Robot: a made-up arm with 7 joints. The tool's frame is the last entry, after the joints. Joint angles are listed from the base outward.
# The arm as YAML. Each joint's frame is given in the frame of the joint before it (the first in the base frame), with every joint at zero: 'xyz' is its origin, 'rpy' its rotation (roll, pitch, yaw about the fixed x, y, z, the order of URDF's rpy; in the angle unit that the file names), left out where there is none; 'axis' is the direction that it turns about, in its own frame. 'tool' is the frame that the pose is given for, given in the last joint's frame.
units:
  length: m
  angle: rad
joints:
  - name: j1
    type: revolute
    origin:
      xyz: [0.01, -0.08, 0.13]
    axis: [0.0, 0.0, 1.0]
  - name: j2
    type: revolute
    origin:
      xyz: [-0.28, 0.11, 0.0]
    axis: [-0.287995, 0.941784, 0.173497]
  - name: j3
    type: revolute
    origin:
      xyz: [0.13, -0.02, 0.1]
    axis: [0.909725, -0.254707, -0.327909]
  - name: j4
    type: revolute
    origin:
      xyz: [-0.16, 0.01, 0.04]
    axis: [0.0, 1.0, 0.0]
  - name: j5
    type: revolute
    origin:
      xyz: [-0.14, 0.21, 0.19]
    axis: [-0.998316, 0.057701, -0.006]
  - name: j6
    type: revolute
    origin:
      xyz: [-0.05, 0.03, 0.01]
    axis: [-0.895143, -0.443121, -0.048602]
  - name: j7
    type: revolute
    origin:
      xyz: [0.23, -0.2, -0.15]
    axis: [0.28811, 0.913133, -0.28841]
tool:
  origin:
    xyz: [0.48, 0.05, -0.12]
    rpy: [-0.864, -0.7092, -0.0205]
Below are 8 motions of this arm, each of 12 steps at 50 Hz.
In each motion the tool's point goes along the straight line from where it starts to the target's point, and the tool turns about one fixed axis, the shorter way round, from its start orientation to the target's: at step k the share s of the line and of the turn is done. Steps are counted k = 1, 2, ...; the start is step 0. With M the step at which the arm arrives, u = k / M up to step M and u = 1 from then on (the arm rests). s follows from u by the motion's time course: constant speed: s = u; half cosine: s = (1 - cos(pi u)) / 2; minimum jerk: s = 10 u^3 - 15 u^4 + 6 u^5.
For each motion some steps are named. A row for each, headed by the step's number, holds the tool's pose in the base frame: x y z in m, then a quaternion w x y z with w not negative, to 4 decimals.
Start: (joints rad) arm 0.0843 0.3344 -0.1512 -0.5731 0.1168 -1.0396 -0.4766
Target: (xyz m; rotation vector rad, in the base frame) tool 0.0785 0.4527 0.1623 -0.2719 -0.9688 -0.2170
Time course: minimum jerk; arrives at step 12
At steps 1, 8, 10, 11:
1: 0.0742 0.4465 0.1106 0.9146 -0.1013 -0.3757 -0.1102
8: 0.0776 0.4514 0.1514 0.8805 -0.1241 -0.4452 -0.1052
10: 0.0783 0.4525 0.1605 0.8722 -0.1290 -0.4602 -0.1040
11: 0.0785 0.4527 0.1620 0.8707 -0.1299 -0.4629 -0.1038

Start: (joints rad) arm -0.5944 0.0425 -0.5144 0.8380 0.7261 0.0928 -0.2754
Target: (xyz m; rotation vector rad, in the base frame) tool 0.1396 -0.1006 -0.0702 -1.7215 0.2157 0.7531
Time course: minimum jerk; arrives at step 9
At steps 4, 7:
4: 0.1417 -0.0896 -0.0802 0.6212 -0.7194 0.1000 0.2943
7: 0.1399 -0.0992 -0.0715 0.5898 -0.7358 0.0934 0.3193

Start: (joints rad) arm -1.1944 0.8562 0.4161 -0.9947 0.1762 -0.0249 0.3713
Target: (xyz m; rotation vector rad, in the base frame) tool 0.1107 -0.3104 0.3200 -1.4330 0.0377 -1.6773
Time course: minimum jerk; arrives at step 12
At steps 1, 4, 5, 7, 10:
1: 0.1847 -0.3040 0.1737 0.5415 -0.4942 0.0552 -0.6778
4: 0.1695 -0.3053 0.2038 0.5236 -0.5125 0.0470 -0.6789
5: 0.1593 -0.3062 0.2239 0.5113 -0.5246 0.0416 -0.6794
7: 0.1365 -0.3082 0.2690 0.4833 -0.5510 0.0292 -0.6797
10: 0.1133 -0.3102 0.3148 0.4541 -0.5769 0.0167 -0.6788

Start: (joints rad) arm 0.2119 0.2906 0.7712 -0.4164 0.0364 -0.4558 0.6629
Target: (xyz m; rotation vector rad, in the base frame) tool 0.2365 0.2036 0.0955 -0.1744 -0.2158 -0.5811
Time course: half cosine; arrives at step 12
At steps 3, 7, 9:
3: 0.1380 0.3541 0.0896 0.9801 0.0604 0.0116 -0.1886
7: 0.1937 0.2690 0.0929 0.9677 -0.0224 -0.0553 -0.2448
9: 0.2196 0.2294 0.0945 0.9572 -0.0607 -0.0861 -0.2697

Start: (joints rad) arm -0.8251 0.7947 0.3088 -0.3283 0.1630 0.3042 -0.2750
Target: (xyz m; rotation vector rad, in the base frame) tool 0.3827 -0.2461 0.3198 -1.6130 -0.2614 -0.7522
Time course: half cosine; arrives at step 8
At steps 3, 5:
3: 0.3948 -0.2226 0.2707 0.6549 -0.6797 -0.1152 -0.3096
5: 0.3881 -0.2356 0.2979 0.6368 -0.6923 -0.1144 -0.3195

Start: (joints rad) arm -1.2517 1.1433 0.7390 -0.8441 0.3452 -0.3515 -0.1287
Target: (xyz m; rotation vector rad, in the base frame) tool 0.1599 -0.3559 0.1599 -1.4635 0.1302 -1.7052
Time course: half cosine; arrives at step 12
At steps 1, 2, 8, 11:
1: 0.1676 -0.3233 0.0603 0.5005 -0.5008 0.1052 -0.6983
2: 0.1672 -0.3250 0.0653 0.4971 -0.5054 0.1025 -0.6978
8: 0.1619 -0.3476 0.1346 0.4492 -0.5657 0.0658 -0.6884
11: 0.1600 -0.3553 0.1582 0.4320 -0.5854 0.0531 -0.6840

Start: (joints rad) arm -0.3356 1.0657 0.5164 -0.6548 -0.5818 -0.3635 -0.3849
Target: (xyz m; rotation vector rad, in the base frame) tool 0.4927 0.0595 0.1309 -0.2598 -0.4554 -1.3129
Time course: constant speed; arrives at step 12
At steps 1, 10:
1: 0.4731 0.1622 0.1255 0.8106 -0.1145 -0.2255 -0.5282
10: 0.4891 0.0782 0.1299 0.7700 -0.1185 -0.2123 -0.5899

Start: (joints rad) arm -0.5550 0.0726 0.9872 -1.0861 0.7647 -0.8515 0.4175
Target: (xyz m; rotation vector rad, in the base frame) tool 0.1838 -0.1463 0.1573 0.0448 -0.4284 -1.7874
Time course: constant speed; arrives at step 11
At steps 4, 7, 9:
4: 0.1627 -0.1802 0.2105 0.5827 -0.0027 -0.2230 -0.7815
7: 0.1717 -0.1657 0.1877 0.5930 0.0068 -0.2069 -0.7781
9: 0.1778 -0.1560 0.1725 0.5998 0.0131 -0.1961 -0.7757

